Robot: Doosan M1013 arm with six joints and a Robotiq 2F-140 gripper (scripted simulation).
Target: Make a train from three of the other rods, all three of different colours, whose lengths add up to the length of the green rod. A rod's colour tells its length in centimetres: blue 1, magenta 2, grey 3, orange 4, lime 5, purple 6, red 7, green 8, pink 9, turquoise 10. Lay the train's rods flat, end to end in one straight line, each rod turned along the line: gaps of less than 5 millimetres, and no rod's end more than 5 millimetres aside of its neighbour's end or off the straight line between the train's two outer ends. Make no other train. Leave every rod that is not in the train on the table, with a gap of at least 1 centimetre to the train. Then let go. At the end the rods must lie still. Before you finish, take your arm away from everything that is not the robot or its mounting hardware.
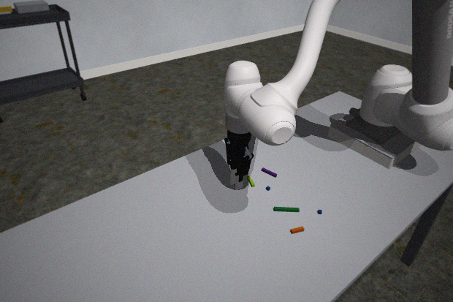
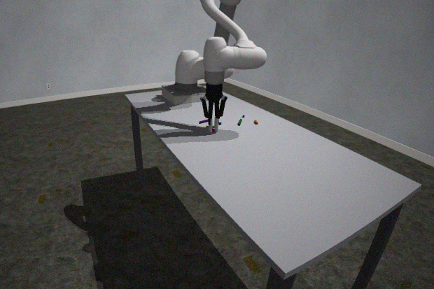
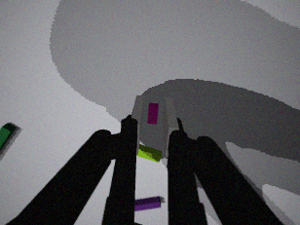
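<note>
Right now my hand is 1 cm past the magenta rod and 3 cm above it. The rest, counted from my hand: lime rod 5 cm behind, 1 cm to the left, 3 cm below; purple rod 14 cm behind, 1 cm to the left, 3 cm below; green rod 6 cm behind, 18 cm to the left, 3 cm below.
</note>
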